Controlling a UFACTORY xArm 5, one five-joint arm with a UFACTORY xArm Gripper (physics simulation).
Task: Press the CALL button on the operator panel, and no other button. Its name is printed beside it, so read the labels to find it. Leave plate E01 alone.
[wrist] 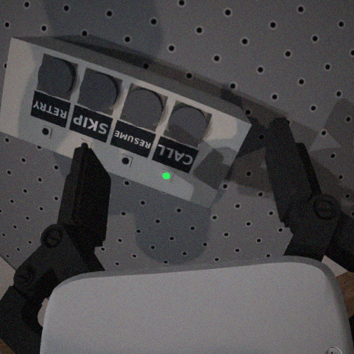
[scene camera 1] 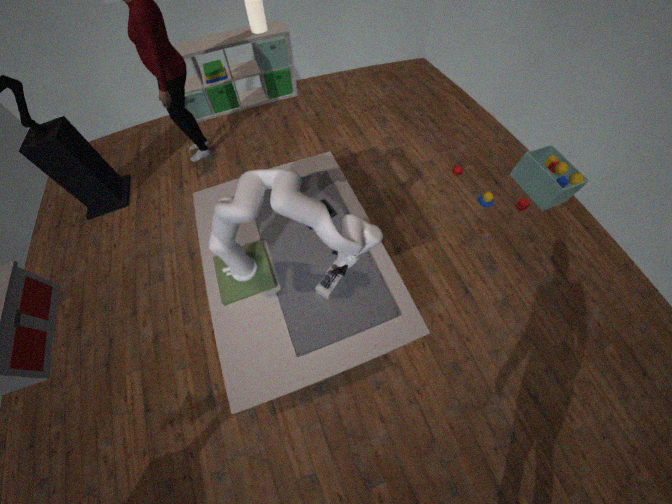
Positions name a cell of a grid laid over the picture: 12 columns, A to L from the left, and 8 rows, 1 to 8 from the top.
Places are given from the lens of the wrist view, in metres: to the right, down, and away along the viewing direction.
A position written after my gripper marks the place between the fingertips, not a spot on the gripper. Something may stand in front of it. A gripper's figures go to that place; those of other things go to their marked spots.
my gripper (wrist: G4): 0.00, -0.01, 0.14
operator panel (wrist: F4): -0.02, -0.01, 0.19
